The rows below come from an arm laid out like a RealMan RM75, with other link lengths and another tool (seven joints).
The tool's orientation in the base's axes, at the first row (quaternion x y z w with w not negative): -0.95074 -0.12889 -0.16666 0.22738
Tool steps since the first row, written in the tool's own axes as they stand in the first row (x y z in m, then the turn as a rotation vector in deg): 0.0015 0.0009 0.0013 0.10 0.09 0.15; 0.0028 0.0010 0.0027 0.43 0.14 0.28; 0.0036 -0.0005 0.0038 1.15 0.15 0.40; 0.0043 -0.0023 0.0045 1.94 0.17 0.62; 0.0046 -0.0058 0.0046 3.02 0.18 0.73; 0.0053 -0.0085 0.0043 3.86 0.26 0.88; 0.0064 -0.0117 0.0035 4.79 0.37 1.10; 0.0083 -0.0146 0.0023 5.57 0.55 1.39; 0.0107 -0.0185 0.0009 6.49 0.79 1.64
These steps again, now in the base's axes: 0.0020 0.0001 -0.0009 0.16 0.01 -0.12; 0.0036 0.0009 -0.0016 0.51 0.09 -0.13; 0.0041 0.0028 -0.0016 1.20 0.26 0.04; 0.0043 0.0049 -0.0013 1.98 0.48 0.14; 0.0035 0.0080 0.0001 3.00 0.70 0.45; 0.0032 0.0103 0.0017 3.83 0.85 0.61; 0.0030 0.0128 0.0040 4.77 1.01 0.73; 0.0035 0.0151 0.0069 5.61 1.13 0.71; 0.0040 0.0182 0.0105 6.59 1.20 0.75
